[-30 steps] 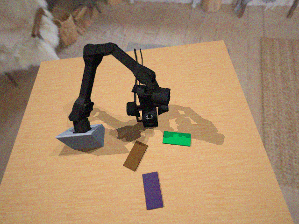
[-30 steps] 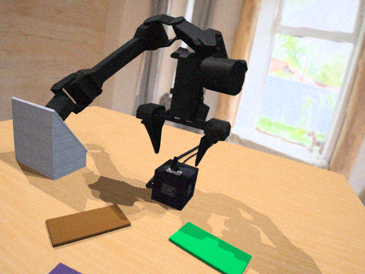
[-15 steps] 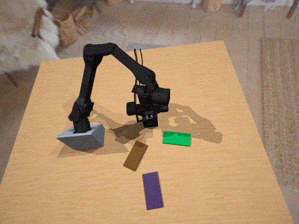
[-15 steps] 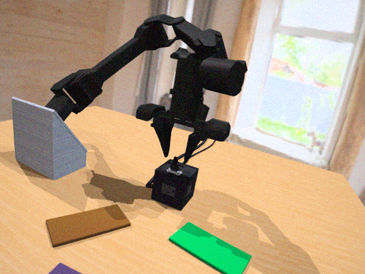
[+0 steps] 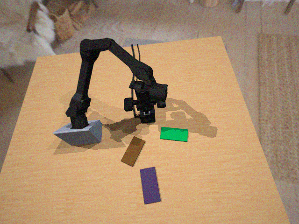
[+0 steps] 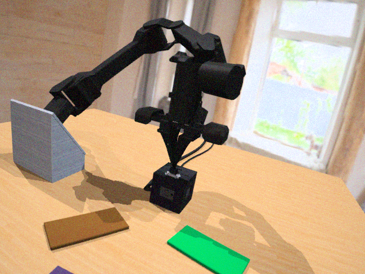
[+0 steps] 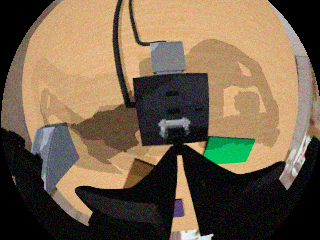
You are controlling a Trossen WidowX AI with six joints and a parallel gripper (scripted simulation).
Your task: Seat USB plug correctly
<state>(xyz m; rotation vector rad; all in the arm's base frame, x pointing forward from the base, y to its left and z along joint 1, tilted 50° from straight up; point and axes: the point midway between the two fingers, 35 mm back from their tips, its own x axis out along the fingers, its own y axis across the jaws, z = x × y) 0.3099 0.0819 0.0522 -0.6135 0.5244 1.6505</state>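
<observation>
Now: the light grey socket 1 cm to the left of my gripper tip and 4 cm below it. From my gripper tip the other things lie so: grey USB plug: 2 cm below; then green tile: 14 cm ahead, 8 cm to the right, 10 cm below; then brown tile: 7 cm behind, 17 cm to the right, 10 cm below.
</observation>
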